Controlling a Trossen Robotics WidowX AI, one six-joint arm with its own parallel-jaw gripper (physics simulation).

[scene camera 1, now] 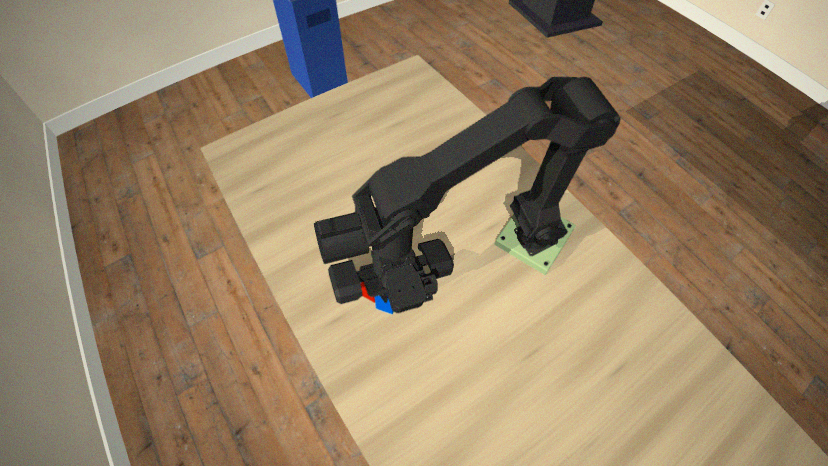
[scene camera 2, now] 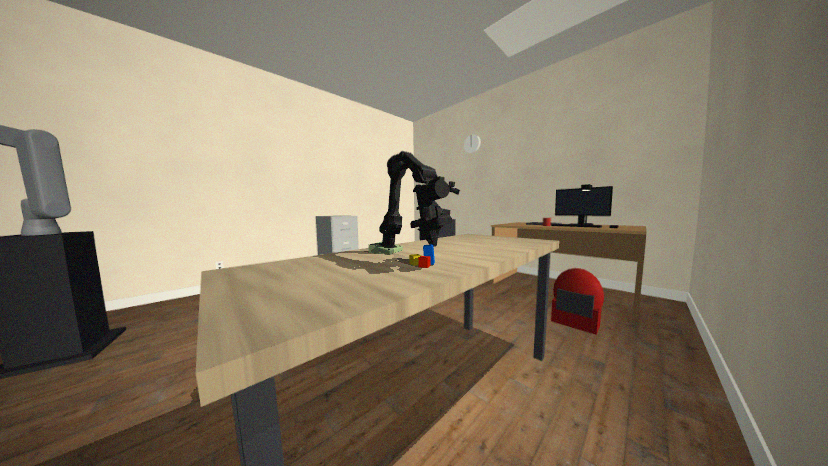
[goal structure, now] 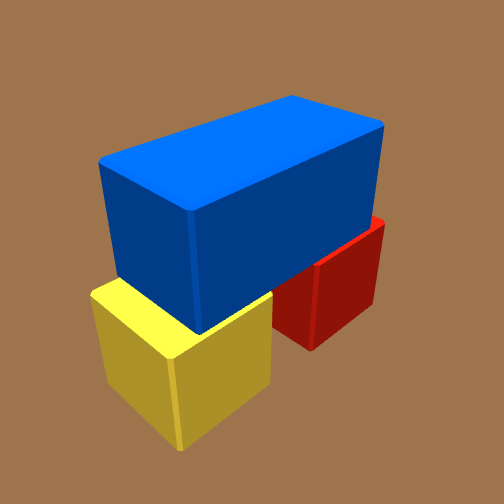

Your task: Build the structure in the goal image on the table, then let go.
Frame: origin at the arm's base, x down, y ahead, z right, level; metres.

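Where they show: gripper, fingertip midpoint: (scene camera 2: 433, 246); arm's base, link origin: (scene camera 1: 535, 236) (scene camera 2: 387, 245).
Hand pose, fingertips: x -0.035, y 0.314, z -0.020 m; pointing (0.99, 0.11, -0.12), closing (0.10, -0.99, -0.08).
Observation:
Things, the pixels of their top centre, and the offset from my fingertips. Level surfaces: height alone.
- blue block, top centre: (scene camera 1: 386, 287) (scene camera 2: 428, 245) dx -0.006, dy +0.000, dz +0.021 m
- red block, top centre: (scene camera 1: 370, 284) (scene camera 2: 424, 257) dx +0.029, dy +0.018, dz +0.054 m
- yellow block, top centre: (scene camera 2: 415, 255) dx +0.029, dy -0.027, dz +0.060 m
- wooden table, surface height: dx +0.062 m
A blue block (scene camera 1: 383, 305) (scene camera 2: 428, 254) stands tall and slightly tilted behind a red block (scene camera 1: 367, 292) (scene camera 2: 424, 262). A yellow block (scene camera 2: 414, 259) sits on the table beside the red one, to its left in scene camera 2; it is hidden in scene camera 1. My gripper (scene camera 2: 432, 243) points down with its fingertips at the top of the blue block and looks shut on it. In scene camera 1 the gripper body hides the fingers and most of the blocks. Whether the blue block's lower end touches the table is unclear.
The arm's green base plate (scene camera 1: 545, 267) (scene camera 2: 377, 248) is fixed near one long edge of the wooden table (scene camera 1: 521, 376) (scene camera 2: 278, 312). The blocks are nearer the opposite long edge. A blue cabinet (scene camera 1: 315, 52) stands on the floor beyond the table's end.

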